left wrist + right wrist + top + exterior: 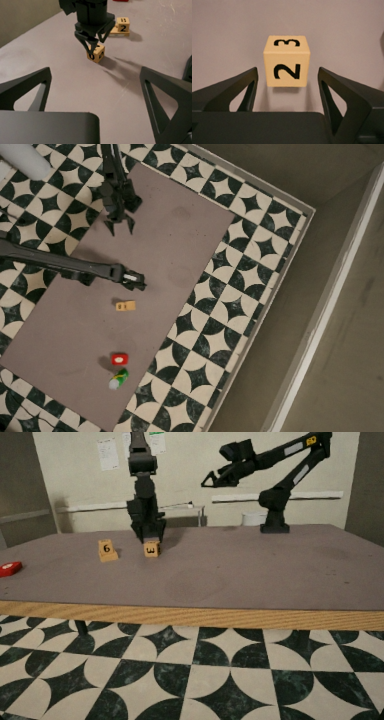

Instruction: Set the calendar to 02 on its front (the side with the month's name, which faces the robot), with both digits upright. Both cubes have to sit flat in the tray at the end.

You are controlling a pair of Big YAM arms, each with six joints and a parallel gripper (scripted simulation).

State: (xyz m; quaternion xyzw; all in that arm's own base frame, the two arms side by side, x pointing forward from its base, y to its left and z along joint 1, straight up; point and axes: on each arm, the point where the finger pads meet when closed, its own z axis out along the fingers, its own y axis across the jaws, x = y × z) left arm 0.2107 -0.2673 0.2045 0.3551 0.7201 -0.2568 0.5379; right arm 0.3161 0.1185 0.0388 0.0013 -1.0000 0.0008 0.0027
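Now: right hand 3 cm above the cube. The rest, counted from my right hand: wooden tray 1 cm ahead, 17 cm to the right, 4 cm below; red block 13 cm ahead, 46 cm to the right, 3 cm below; white bottle 20 cm ahead, 54 cm to the right, 1 cm above.
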